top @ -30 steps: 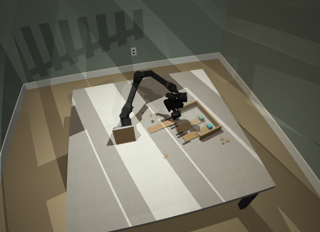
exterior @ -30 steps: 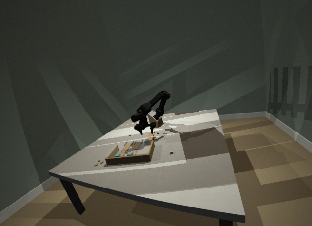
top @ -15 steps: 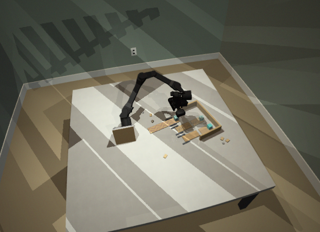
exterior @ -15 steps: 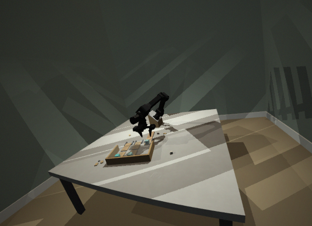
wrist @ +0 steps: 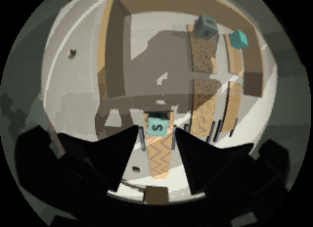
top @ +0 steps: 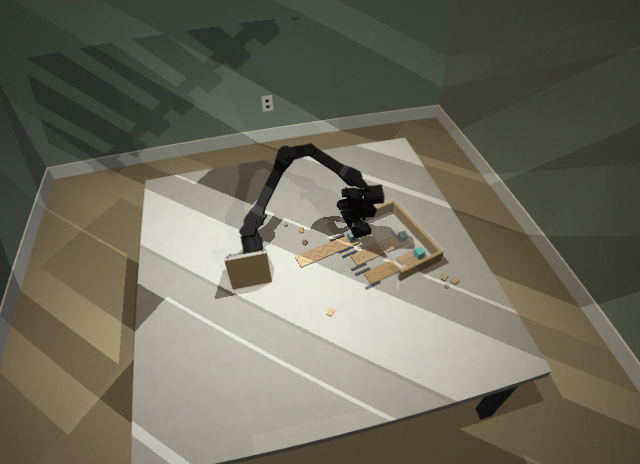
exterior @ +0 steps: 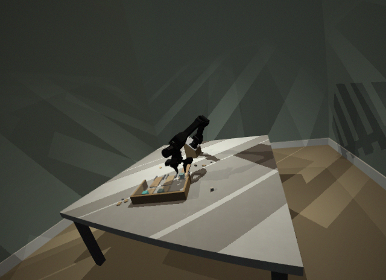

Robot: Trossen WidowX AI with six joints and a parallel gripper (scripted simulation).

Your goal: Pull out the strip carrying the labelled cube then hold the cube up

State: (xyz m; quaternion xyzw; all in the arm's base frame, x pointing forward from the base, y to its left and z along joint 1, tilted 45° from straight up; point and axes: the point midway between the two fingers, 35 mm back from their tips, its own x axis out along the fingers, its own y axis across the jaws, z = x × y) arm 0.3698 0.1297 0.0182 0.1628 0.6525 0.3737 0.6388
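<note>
Now: the zigzag strip 100 mm behind my gripper tip, 50 mm to the right of it and 40 mm below it.
</note>
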